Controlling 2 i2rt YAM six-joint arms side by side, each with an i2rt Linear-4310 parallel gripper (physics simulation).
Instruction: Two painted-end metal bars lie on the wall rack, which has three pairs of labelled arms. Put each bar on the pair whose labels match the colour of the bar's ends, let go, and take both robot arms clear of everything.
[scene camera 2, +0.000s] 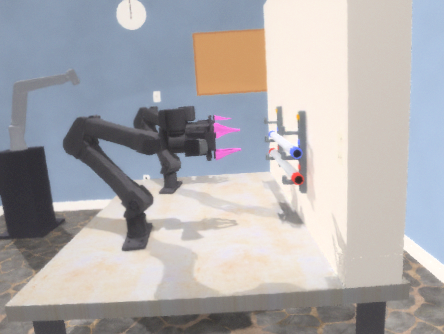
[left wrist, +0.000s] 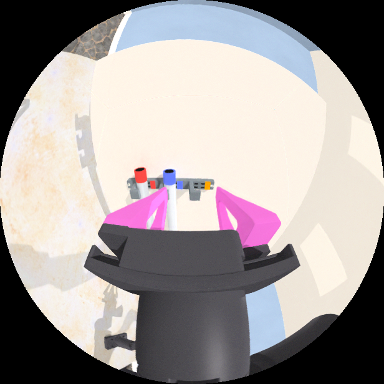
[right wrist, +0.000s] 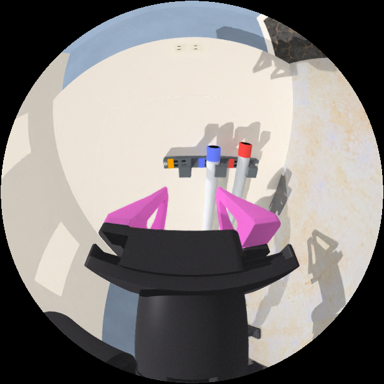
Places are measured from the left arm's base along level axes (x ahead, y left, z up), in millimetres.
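Where they show: left gripper, between the fingertips: (scene camera 2: 232, 125); right gripper, between the fingertips: (scene camera 2: 240, 139); left arm's base, origin of its link: (scene camera 2: 171, 188); right arm's base, origin of its link: (scene camera 2: 138, 237).
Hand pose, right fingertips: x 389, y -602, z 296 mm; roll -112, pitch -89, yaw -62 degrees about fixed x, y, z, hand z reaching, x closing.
Observation:
Things, the pixels of their top centre, and the offset from my right fingertips. "spot": a spot on its surface instead. Level surfaces: height alone.
- blue-ended bar, centre of its top: (scene camera 2: 282, 137) 130 mm ahead, 260 mm left, 33 mm down
- red-ended bar, centre of its top: (scene camera 2: 283, 158) 130 mm ahead, 256 mm left, 108 mm down
- wall rack, a spot on its surface: (scene camera 2: 303, 120) spot: 184 mm ahead, 47 mm left, 42 mm up
- pale table, height of its surface: 295 mm down
The blue-ended bar (scene camera 2: 284, 143) (left wrist: 171, 205) (right wrist: 211, 190) lies on the middle, blue-labelled arms. The red-ended bar (scene camera 2: 286, 165) (left wrist: 142, 189) (right wrist: 241, 175) lies below it on the lowest, red-labelled arms. The top, orange-labelled arms of the wall rack (scene camera 2: 303, 120) (left wrist: 202, 181) (right wrist: 192, 159) hold no bar. My left gripper (left wrist: 191, 191), the far one in the scene view, is part open and empty, back from the rack. My right gripper (scene camera 2: 240, 140) (right wrist: 191, 191), the near one, is also part open and empty, with a gap to the bars. The bars' middles are partly hidden in the wrist views.
The cream wall (scene camera 2: 320, 75) (left wrist: 200, 135) (right wrist: 150, 120) carries the rack above the back of the pale table (scene camera 2: 225, 270). Both arms stand on the table, facing the wall. Another grey arm (scene camera 2: 42, 84) stands on a dark pedestal (scene camera 2: 27, 190) beyond the table.

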